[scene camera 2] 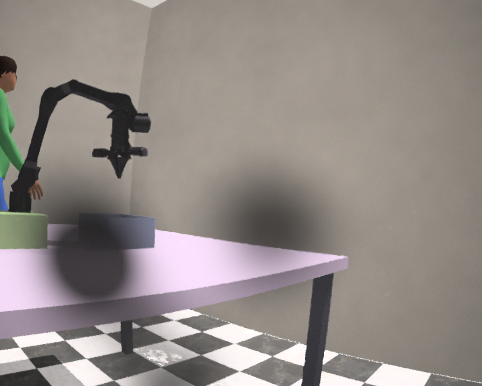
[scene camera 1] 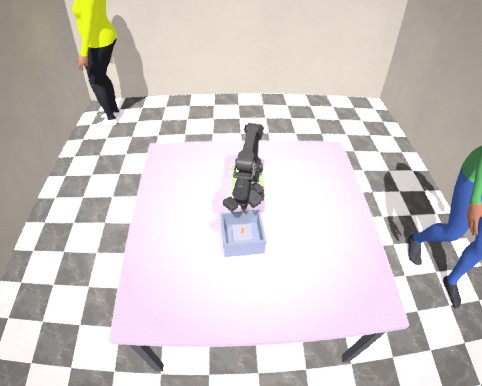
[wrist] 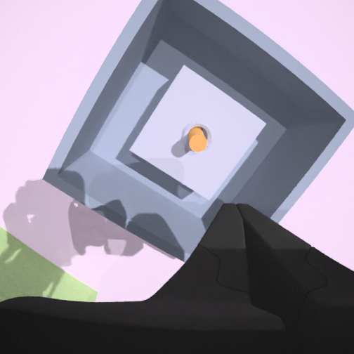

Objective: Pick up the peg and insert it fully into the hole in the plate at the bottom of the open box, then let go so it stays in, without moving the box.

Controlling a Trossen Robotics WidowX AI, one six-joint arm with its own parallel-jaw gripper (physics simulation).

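Places are measured from the arm's base along level axes (x back, y left, z down), in millimetres.
Where they show: gripper, between the fingertips: [scene camera 2: 119,178] [scene camera 1: 243,210]; arm's base, origin of its link: [scene camera 2: 19,211] [scene camera 1: 253,177].
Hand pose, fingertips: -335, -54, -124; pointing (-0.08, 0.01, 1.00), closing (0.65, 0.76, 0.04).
Each offset is from my fingertips to the top centre of the thing, as dx, dy, dz. Level surfaces: height alone.
The orange peg {+5, +0, +133} [scene camera 1: 242,230] [wrist: 198,140] stands in the hole of the pale plate {+4, -1, +160} [scene camera 1: 237,236] [wrist: 227,115], with its top sticking up above the plate. Some of the hole's rim shows around it in the wrist view; how deep the peg sits cannot be told. The plate is at the bottom of the blue-grey open box {+4, -1, +123} [scene camera 1: 243,249] [scene camera 2: 142,233] [wrist: 92,95]. My gripper [scene camera 1: 244,210] [scene camera 2: 119,177] [wrist: 233,215] is shut and empty, pointing down, high above the table near the box's arm-side wall. The peg is hidden by the box wall in scene camera 2.
A green block [scene camera 1: 234,172] [scene camera 2: 24,231] [wrist: 35,272] is on the pink table {dz +221} [scene camera 1: 190,295] [scene camera 2: 200,265], beneath the arm and on its side of the box. Two people stand on the floor beyond the table. Dark blurred patches cover parts of scene camera 2.
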